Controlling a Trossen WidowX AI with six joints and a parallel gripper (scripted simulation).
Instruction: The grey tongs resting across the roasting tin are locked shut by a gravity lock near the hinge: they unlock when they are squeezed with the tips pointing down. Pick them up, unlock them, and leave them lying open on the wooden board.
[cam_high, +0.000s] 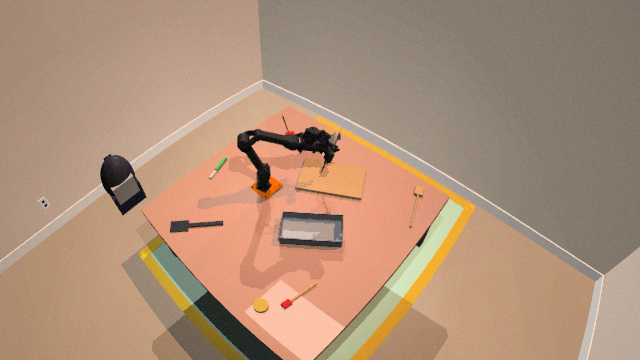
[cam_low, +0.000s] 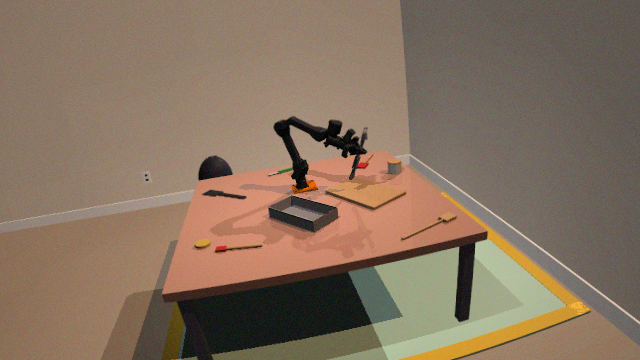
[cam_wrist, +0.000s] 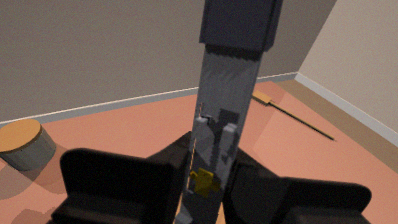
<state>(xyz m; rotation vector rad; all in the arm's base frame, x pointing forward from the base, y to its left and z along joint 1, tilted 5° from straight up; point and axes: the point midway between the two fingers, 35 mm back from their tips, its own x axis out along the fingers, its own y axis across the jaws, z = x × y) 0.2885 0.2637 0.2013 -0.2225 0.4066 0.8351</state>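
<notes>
Right now the yellow lock piece is 30 mm to the right of my gripper tip, 20 mm behind it and 10 mm above it. The rest, counted from my gripper tip: tin: 390 mm to the right, 200 mm below, 80 mm ahead; then wooden board: 220 mm below, 20 mm to the right, 20 mm behind; then black spatula: 710 mm to the right, 480 mm behind, 220 mm below.
</notes>
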